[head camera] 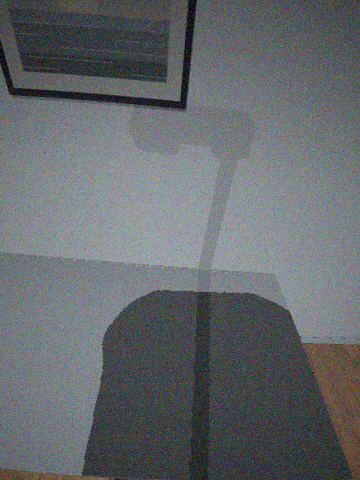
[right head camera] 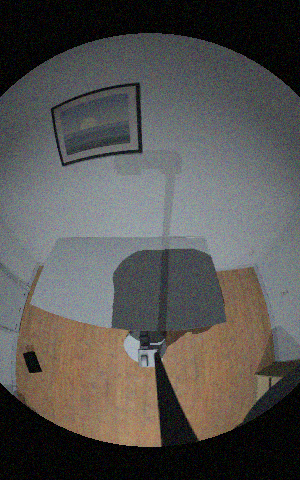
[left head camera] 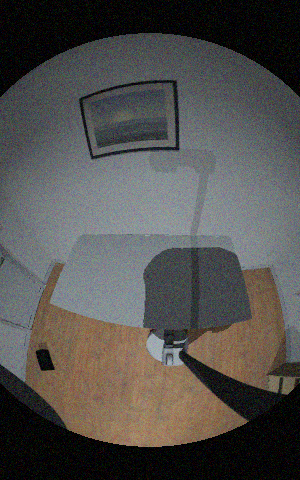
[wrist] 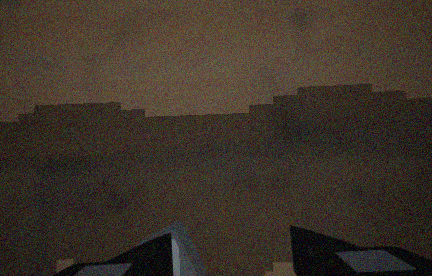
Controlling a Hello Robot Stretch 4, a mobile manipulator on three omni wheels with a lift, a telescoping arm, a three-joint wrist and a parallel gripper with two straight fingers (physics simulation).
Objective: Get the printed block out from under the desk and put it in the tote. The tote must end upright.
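Frame: origin at the robot's base, x ahead, y right, z down, level; metres.
Seen in the pictures: gripper, fingertip midpoint: [wrist: 231, 251].
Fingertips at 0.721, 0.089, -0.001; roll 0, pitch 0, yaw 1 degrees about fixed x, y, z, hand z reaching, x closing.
Observation:
A point is followed by its place in that frame, as x, y, z.
The printed block [wrist: 192, 257] @[0.697, 0.094, 0.007] looks blue-grey in the wrist view. It shows at the bottom edge, close beside the left finger, partly hidden behind it and cut off by the frame. I cannot tell whether they touch. My gripper [wrist: 231, 251] @[0.721, 0.089, -0.001] is open, with the block in the left part of its gap and the right finger apart from it. The desk [head camera: 45, 360] @[0.422, -0.380, -0.693] [left head camera: 100, 280] @[0.439, -0.516, -0.693] [right head camera: 75, 280] @[0.454, -0.505, -0.693] has a pale top with a large dark shadow over its right part. The gripper is hidden in the head views. I cannot make out the tote for certain.
A small black object [left head camera: 45, 359] @[-0.671, -1.572, 0.030] [right head camera: 32, 362] @[-0.688, -1.580, 0.027] lies on the wooden floor at the left. A cream box-like piece with a dark top [left head camera: 287, 371] [right head camera: 280, 368] stands at the lower right. The wall behind the desk carries a framed picture [head camera: 95, 45] @[0.895, -0.214, -1.541] [left head camera: 131, 117] @[0.894, -0.201, -1.617] [right head camera: 97, 122] @[0.894, -0.190, -1.624].

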